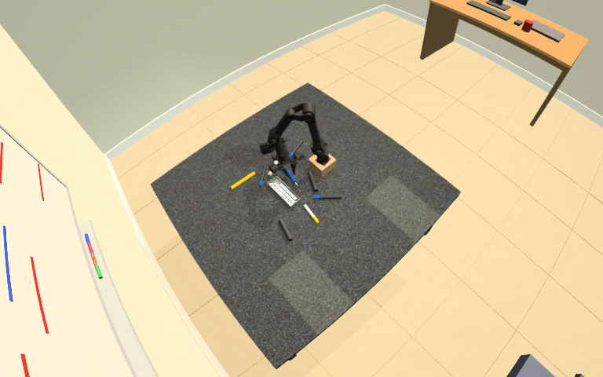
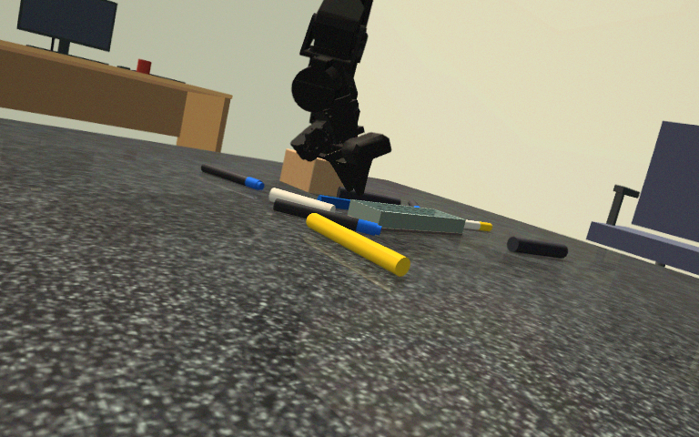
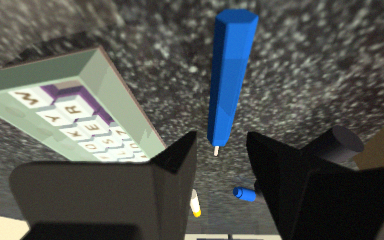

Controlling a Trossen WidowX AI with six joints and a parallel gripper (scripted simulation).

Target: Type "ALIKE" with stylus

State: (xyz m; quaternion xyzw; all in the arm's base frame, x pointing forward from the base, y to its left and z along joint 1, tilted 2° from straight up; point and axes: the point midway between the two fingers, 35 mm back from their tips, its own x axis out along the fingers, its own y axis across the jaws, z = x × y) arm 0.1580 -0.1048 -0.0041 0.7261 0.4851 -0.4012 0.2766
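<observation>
Now: gripper tip 20 mm to the right of the blue stylus, 20 mm above it and 10 mm short of it. From my gripper tip the other things lie so: white stick 130 mm to the right, 20 mm below, 10 mm ahead; keyboard 100 mm ahead, 20 mm to the left, 10 mm below; white-and-yellow marker 230 mm to the left, 120 mm ahead, 20 mm below.
</observation>
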